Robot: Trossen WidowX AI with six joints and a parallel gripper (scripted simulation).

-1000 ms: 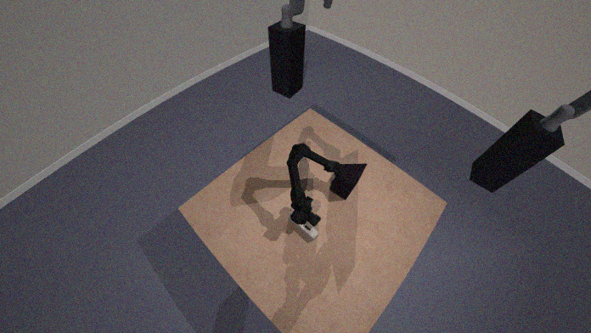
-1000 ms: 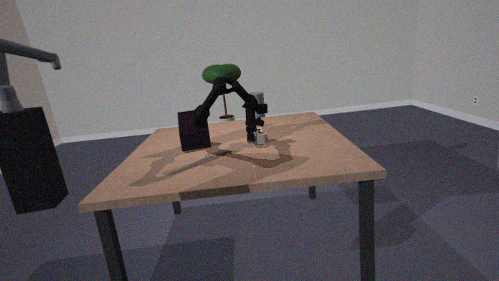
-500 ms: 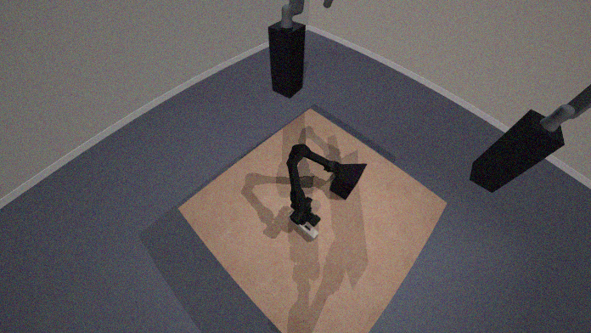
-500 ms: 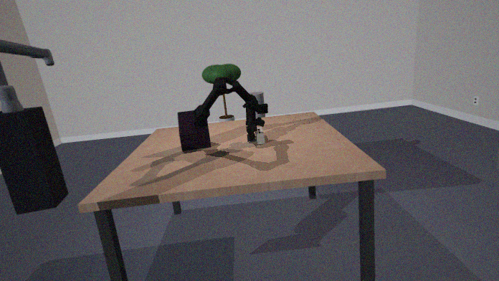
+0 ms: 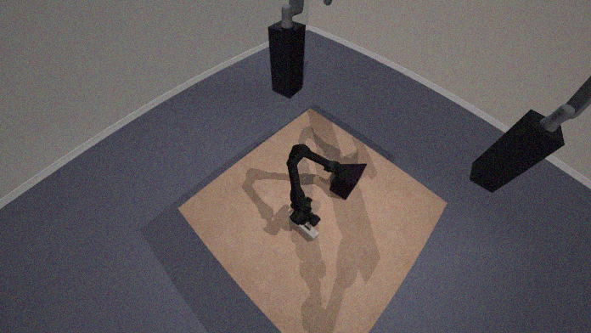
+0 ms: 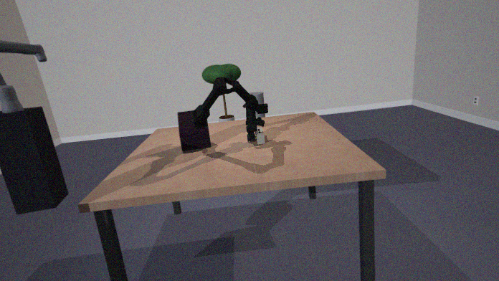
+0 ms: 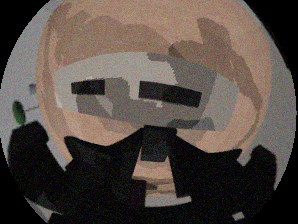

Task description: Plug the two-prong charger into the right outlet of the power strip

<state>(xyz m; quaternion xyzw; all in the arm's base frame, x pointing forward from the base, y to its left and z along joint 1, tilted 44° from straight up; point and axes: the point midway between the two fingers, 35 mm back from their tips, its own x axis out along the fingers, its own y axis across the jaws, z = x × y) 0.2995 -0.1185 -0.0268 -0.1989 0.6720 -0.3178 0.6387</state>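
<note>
My gripper tip is 2 cm short of the dark two-prong charger and 1 cm below it.
</note>
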